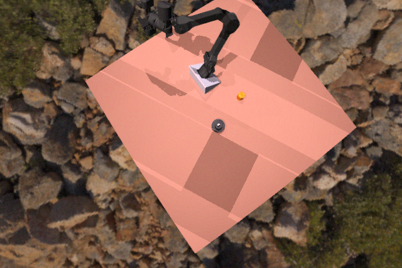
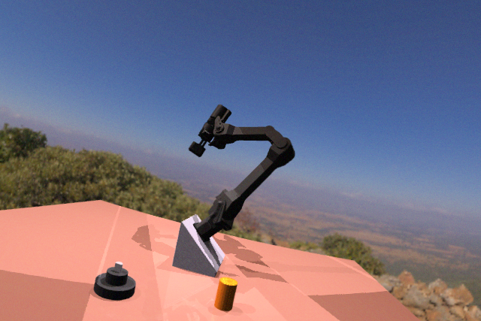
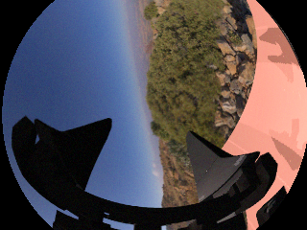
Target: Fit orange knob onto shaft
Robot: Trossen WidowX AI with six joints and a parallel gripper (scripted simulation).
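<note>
Now: the orange knob 560 mm ahead of my gripper tip, 330 mm to the left of it and 370 mm below it. The rest, counted from my gripper tip: round black pedestal 650 mm ahead, 110 mm to the left, 380 mm below.
</note>
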